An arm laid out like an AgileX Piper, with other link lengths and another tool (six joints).
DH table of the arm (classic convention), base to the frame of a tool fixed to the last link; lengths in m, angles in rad. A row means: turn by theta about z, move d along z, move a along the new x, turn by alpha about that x. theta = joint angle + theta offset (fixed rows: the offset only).
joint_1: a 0, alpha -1.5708, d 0.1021, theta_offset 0
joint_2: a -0.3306, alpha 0, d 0, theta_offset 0.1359
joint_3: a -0.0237, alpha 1.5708, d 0, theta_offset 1.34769
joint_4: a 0, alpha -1.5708, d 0.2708, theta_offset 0
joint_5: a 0, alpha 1.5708, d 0, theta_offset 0
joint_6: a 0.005, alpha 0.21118, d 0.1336, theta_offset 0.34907
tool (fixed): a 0, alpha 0, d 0.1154, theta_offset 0
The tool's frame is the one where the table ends.
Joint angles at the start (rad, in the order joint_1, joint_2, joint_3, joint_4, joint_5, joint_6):
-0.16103 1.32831 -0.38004 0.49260 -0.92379 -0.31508
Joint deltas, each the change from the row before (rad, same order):
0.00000 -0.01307 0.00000 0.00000 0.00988 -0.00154
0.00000 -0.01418 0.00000 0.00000 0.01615 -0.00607
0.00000 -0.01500 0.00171 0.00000 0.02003 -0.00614
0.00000 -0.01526 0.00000 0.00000 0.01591 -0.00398
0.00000 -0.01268 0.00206 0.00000 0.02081 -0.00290
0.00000 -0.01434 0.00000 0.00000 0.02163 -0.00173
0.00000 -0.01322 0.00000 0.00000 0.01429 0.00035
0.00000 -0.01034 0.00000 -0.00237 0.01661 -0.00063
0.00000 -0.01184 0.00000 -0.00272 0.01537 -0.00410
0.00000 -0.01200 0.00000 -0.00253 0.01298 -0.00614
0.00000 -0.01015 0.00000 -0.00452 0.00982 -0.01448
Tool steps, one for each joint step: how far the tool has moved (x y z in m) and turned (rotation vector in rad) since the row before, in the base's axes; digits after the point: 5 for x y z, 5 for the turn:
-0.00131 0.00092 0.00267 0.00146 -0.00407 0.00306
-0.00128 0.00134 0.00170 0.00043 0.00227 0.00508
-0.00160 0.00172 0.00037 0.00230 0.00632 0.00642
-0.00146 0.00143 0.00208 0.00176 -0.00009 0.00519
-0.00136 0.00184 -0.00094 0.00570 0.00794 0.00689
-0.00118 0.00193 0.00033 0.00641 0.00435 0.00725
-0.00128 0.00140 0.00156 0.00487 -0.00155 0.00483
-0.00064 0.00183 0.00015 0.00379 0.00396 0.00732
-0.00089 0.00178 0.00108 -0.00042 0.00319 0.00726
-0.00104 0.00155 0.00171 -0.00331 0.00202 0.00638
-0.00078 0.00141 0.00207 -0.01337 0.00537 0.00686

